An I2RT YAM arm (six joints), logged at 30 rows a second.
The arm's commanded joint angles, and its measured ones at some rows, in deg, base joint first. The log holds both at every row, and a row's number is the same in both.
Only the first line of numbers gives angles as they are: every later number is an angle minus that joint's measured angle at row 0.
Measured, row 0:
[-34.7, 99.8, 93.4, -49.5, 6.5, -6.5]
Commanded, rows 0 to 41:
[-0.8, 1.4, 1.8, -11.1, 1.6, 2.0]
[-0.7, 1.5, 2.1, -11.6, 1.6, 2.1]
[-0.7, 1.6, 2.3, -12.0, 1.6, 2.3]
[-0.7, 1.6, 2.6, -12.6, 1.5, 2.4]
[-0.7, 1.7, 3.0, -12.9, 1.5, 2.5]
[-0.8, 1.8, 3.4, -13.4, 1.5, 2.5]
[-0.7, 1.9, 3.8, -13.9, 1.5, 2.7]
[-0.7, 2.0, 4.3, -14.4, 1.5, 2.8]
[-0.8, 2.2, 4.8, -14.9, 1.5, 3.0]
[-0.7, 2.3, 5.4, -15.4, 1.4, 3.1]
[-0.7, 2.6, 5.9, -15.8, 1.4, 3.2]
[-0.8, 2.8, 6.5, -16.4, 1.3, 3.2]
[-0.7, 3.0, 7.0, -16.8, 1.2, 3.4]
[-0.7, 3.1, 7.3, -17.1, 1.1, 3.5]
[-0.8, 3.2, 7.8, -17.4, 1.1, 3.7]
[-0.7, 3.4, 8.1, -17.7, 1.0, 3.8]
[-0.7, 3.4, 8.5, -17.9, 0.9, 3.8]
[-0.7, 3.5, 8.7, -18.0, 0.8, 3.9]
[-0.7, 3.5, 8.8, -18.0, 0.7, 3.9]
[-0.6, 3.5, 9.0, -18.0, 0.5, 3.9]
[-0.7, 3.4, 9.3, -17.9, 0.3, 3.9]
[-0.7, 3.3, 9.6, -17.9, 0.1, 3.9]
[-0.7, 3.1, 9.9, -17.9, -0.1, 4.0]
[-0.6, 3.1, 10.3, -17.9, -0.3, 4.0]
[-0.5, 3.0, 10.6, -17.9, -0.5, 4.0]
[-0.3, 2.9, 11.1, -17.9, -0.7, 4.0]
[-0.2, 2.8, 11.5, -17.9, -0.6, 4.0]
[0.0, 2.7, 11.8, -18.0, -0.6, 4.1]
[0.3, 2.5, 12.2, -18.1, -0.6, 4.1]
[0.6, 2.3, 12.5, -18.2, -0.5, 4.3]
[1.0, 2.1, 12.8, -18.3, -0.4, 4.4]
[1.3, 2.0, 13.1, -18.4, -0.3, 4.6]
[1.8, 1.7, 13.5, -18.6, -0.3, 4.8]
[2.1, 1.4, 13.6, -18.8, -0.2, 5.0]
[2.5, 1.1, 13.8, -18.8, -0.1, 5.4]
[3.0, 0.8, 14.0, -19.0, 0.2, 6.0]
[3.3, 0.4, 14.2, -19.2, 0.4, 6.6]
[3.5, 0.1, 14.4, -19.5, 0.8, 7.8]
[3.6, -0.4, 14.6, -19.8, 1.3, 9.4]
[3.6, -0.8, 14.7, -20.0, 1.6, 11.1]
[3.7, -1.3, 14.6, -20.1, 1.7, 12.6]
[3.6, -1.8, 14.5, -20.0, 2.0, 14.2]
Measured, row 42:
[3.2, 2.4, 11.0, -17.9, 0.5, 8.0]
